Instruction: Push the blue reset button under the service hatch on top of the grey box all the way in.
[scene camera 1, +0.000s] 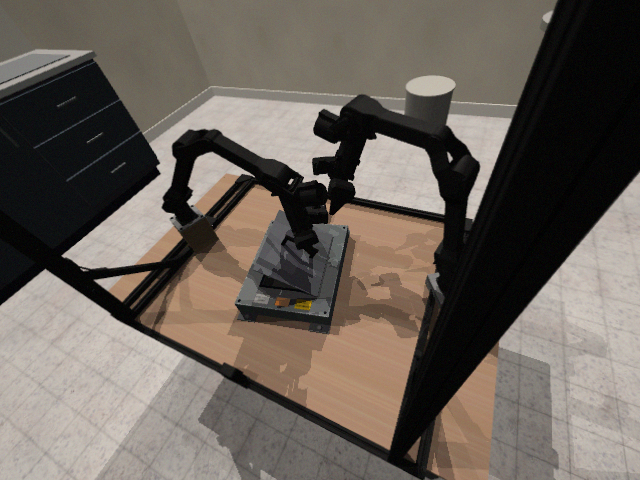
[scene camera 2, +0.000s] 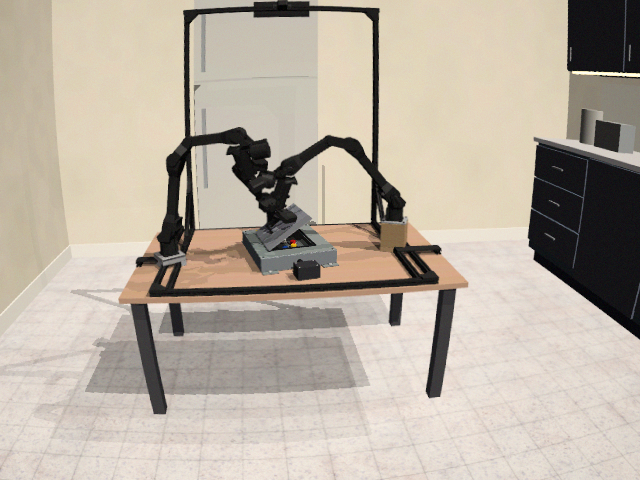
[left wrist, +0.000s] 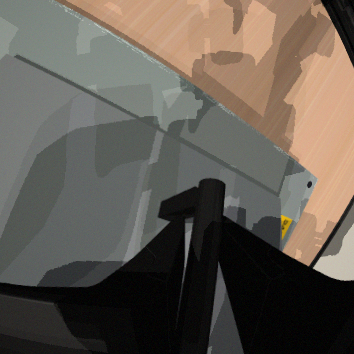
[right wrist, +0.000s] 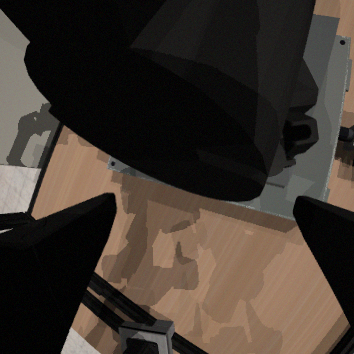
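The grey box (scene camera 1: 338, 253) (scene camera 2: 299, 260) (left wrist: 235, 137) (right wrist: 332, 100) stands mid-table. Its hatch (scene camera 1: 289, 268) (scene camera 2: 273, 237) (left wrist: 125, 170) is tilted part-way up. In scene camera 2, the blue button (scene camera 2: 284, 246) shows under the hatch, near a red button (scene camera 2: 293, 241) and a yellow button (scene camera 2: 293, 245); how deep it sits is too small to tell. My left gripper (scene camera 1: 311, 250) (left wrist: 199, 223) is shut on the hatch's black handle (left wrist: 175, 203). My right gripper (scene camera 1: 333, 210) is open and empty, above and beside the left gripper. In scene camera 2 the two grippers overlap.
A small black box (scene camera 2: 307, 270) stands beside the grey box. Black frame rails (scene camera 1: 310, 413) (scene camera 2: 294, 289) edge the wooden table (scene camera 1: 356, 361) (scene camera 2: 361, 273). My left wrist and forearm pass very close to my right gripper and fill much of the right wrist view.
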